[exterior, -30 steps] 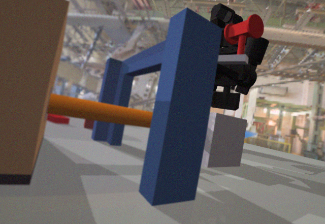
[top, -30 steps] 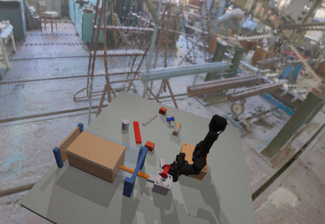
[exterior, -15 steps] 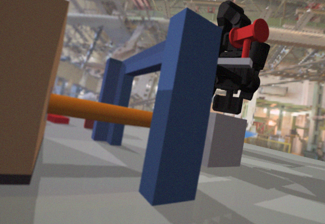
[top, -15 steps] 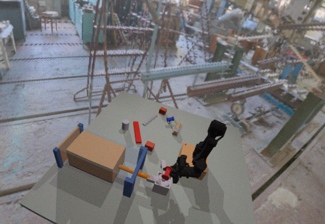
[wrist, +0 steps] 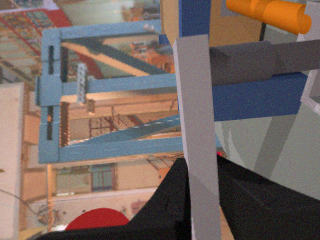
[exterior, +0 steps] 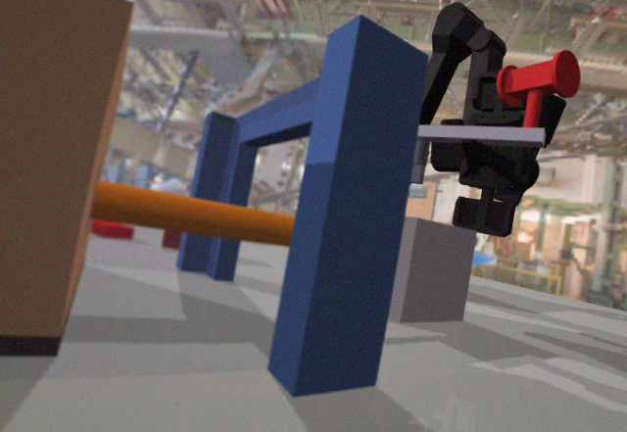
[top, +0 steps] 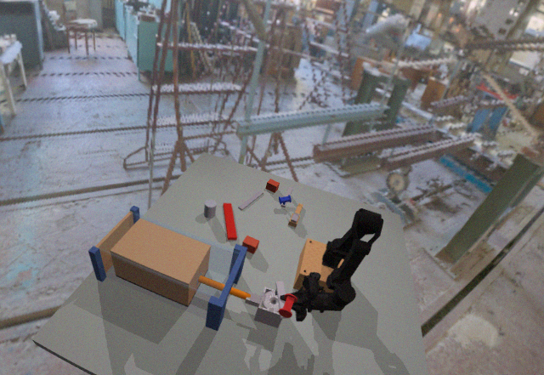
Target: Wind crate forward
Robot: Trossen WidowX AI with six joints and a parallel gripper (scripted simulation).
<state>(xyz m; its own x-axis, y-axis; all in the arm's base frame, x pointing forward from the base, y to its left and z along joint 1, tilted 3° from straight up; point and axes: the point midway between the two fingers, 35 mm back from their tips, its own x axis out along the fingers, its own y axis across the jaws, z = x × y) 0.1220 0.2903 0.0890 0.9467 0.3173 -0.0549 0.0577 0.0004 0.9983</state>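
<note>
My gripper tip is now 1 cm past the winch handle with red knob, 1 cm to the right of it and 1 cm below it. The rest, counted from my gripper tip: grey winch: 5 cm to the right, 15 cm below; blue steel frame: 17 cm ahead, 3 cm to the right, 7 cm below; red bar: 33 cm ahead, 41 cm to the right, 17 cm below.
</note>
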